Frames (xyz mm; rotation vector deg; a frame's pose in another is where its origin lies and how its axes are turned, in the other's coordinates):
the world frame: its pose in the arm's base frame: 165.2 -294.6 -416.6 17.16 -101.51 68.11
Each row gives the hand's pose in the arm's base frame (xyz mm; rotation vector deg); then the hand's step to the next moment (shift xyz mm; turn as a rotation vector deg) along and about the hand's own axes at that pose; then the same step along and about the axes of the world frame.
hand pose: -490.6 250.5 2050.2 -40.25 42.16 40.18
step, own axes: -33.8 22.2 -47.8 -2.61 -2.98 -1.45
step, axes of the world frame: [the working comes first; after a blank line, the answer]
step, axes of the arm's base frame: -51.9 -34.4 -6.6 0.35 -3.60 2.17

12.0 19.9 58.1 0.54 -3.29 2.59
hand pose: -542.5 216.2 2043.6 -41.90 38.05 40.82
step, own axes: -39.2 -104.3 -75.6 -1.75 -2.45 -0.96
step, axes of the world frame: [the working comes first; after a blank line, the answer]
step, axes of the arm's base frame: 35.5 -127.8 23.0 0.58 -2.65 1.62

-36.2 -99.8 82.8 0.25 -2.64 1.71
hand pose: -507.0 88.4 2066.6 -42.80 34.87 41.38
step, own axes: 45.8 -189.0 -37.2 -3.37 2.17 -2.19
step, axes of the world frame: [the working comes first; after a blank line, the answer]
step, axes of the arm's base frame: 162.9 -111.1 18.2 -4.20 -1.77 0.27

-101.6 -169.9 -2.8 1.91 1.64 3.81
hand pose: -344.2 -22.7 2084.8 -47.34 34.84 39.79
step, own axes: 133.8 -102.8 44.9 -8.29 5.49 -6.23
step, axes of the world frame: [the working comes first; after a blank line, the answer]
step, axes of the arm's base frame: 170.4 27.8 -25.9 -10.63 -4.97 0.14

-101.8 -79.6 -117.4 4.25 4.22 10.09
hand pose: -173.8 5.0 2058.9 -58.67 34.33 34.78
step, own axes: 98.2 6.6 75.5 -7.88 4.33 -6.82
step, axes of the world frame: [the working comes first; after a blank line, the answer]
step, axes of the arm's base frame: 75.6 88.3 -43.3 -9.63 -5.88 0.30

-49.2 21.2 -111.9 3.60 3.04 10.26
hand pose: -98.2 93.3 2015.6 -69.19 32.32 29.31
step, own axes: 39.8 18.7 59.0 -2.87 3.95 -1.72
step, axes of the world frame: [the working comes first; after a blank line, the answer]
step, axes of the arm's base frame: 25.8 64.4 -24.4 -4.93 -0.75 -1.39

-14.9 29.9 -65.6 1.23 3.59 3.52
